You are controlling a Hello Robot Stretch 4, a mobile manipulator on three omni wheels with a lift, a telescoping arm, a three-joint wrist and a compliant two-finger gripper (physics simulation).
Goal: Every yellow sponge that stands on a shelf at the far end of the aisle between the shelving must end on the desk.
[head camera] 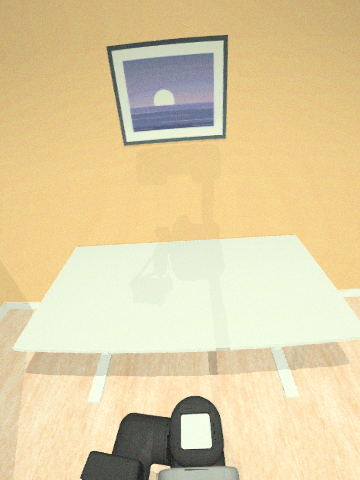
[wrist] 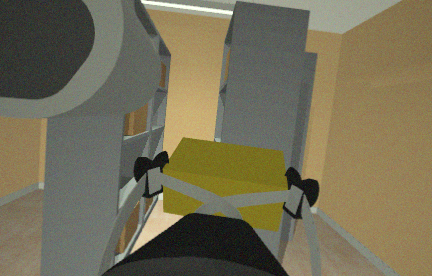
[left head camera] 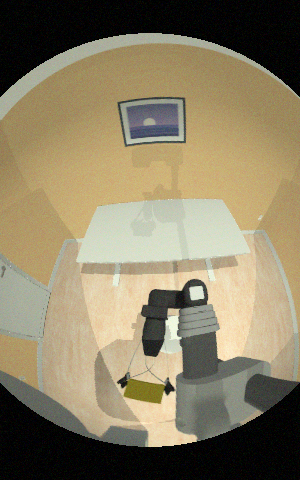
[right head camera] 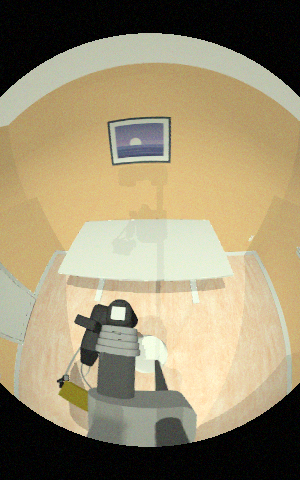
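Where they show: gripper, fingertip midpoint: [wrist: 225, 175] [left head camera: 144, 392] [right head camera: 78, 397]; robot's base at its link origin: [left head camera: 169, 333] [right head camera: 146, 352].
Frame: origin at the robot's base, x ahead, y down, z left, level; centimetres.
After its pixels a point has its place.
Observation:
A yellow sponge [left head camera: 144, 390] {y -115.0, x -10.6, z 12.7 cm} [right head camera: 73, 396] {y -115.3, x -11.4, z 13.5 cm} [wrist: 225, 159] {y -115.1, x -10.9, z 12.7 cm} is held between the two fingertips of my gripper [left head camera: 147, 383] [wrist: 225, 174] {y -113.4, x -12.1, z 13.0 cm}, which is shut on it. In the right head view part of the sponge is hidden behind the arm. The white desk [head camera: 280, 300] {y -69.2, x 76.7, z -43.0 cm} [left head camera: 105, 240] {y -69.2, x 77.7, z 53.0 cm} [right head camera: 190, 255] {y -69.3, x 77.0, z -39.1 cm} stands against the far wall in front of me. The gripper and sponge are on my side of the desk, apart from it, and their shadow falls on the desk top. No sponge shows on the parts of the shelving in the wrist view.
Grey shelving units [wrist: 82, 200] {y -56.4, x -155.9, z -56.1 cm} [wrist: 265, 100] {y -130.5, x -153.5, z 51.3 cm} with a gap between them stand beyond the sponge in the wrist view. A framed picture [head camera: 170, 92] {y -155.5, x 133.5, z 2.7 cm} [left head camera: 153, 121] {y -153.0, x 133.4, z 2.3 cm} [right head camera: 140, 140] {y -153.6, x 133.5, z 1.3 cm} hangs above the desk. A grey door [left head camera: 20, 300] {y -49.4, x 8.2, z 178.8 cm} [right head camera: 12, 305] {y -35.7, x 8.9, z 178.7 cm} is at the left.

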